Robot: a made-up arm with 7 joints.
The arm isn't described. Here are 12 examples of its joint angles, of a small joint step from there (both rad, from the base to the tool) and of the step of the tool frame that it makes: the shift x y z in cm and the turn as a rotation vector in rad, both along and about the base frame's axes.
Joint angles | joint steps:
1: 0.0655 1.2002 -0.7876 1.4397 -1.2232 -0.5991 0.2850 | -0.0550 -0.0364 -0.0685 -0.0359 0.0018 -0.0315 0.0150
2: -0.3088 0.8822 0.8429 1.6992 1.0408 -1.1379 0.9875 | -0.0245 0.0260 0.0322 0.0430 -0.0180 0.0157 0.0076
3: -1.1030 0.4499 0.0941 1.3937 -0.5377 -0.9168 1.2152 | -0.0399 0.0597 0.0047 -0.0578 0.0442 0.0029 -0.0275
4: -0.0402 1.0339 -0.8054 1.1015 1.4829 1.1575 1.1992 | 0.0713 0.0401 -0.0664 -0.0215 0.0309 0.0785 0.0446
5: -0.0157 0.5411 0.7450 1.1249 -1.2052 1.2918 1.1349 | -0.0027 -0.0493 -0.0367 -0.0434 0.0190 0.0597 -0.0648
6: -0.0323 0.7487 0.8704 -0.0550 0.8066 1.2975 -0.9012 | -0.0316 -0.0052 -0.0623 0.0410 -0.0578 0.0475 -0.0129
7: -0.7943 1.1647 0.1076 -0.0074 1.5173 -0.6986 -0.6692 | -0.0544 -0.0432 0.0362 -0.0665 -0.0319 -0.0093 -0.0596
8: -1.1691 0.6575 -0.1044 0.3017 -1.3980 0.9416 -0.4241 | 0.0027 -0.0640 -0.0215 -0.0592 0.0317 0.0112 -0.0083
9: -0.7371 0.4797 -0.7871 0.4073 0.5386 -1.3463 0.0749 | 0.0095 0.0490 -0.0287 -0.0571 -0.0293 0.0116 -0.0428
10: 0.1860 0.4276 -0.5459 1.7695 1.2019 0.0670 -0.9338 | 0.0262 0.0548 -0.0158 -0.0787 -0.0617 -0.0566 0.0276
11: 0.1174 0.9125 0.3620 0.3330 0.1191 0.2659 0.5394 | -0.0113 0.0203 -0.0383 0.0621 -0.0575 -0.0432 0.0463
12: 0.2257 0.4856 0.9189 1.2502 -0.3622 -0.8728 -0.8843 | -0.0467 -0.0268 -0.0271 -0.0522 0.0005 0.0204 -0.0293
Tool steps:
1: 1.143 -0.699 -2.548 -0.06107 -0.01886 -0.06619
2: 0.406 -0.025 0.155 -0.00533 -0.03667 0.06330
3: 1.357 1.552 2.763 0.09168 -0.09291 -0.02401
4: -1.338 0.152 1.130 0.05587 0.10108 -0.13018
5: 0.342 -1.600 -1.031 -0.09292 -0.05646 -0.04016
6: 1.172 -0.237 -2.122 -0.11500 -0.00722 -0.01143
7: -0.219 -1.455 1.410 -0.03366 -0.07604 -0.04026
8: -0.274 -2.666 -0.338 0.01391 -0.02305 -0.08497
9: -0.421 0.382 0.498 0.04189 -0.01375 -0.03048
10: 0.530 0.963 0.362 -0.02494 -0.08051 0.02643
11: -0.445 0.172 -0.556 -0.00679 -0.02152 0.01360
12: 2.261 -0.115 -1.420 -0.03659 -0.05259 -0.07144
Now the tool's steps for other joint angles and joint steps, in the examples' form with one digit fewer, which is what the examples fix.
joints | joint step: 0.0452 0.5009 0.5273 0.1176 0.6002 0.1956 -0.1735 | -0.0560 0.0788 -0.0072 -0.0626 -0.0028 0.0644 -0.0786
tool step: 2.87 0.73 3.40 0.0318 -0.0217 -0.0439
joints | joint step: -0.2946 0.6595 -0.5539 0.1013 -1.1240 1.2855 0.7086 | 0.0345 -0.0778 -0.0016 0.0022 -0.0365 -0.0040 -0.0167
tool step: -1.22 -2.16 -0.75 -0.1204 0.0592 0.0255
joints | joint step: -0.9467 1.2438 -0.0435 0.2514 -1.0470 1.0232 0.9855 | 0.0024 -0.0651 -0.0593 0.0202 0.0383 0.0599 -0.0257
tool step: 1.13 -0.78 -2.88 -0.0133 0.1374 -0.0340
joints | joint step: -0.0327 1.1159 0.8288 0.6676 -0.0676 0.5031 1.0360 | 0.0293 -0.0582 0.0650 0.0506 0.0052 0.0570 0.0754
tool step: -2.35 0.00 -2.42 -0.0559 0.0135 0.1781
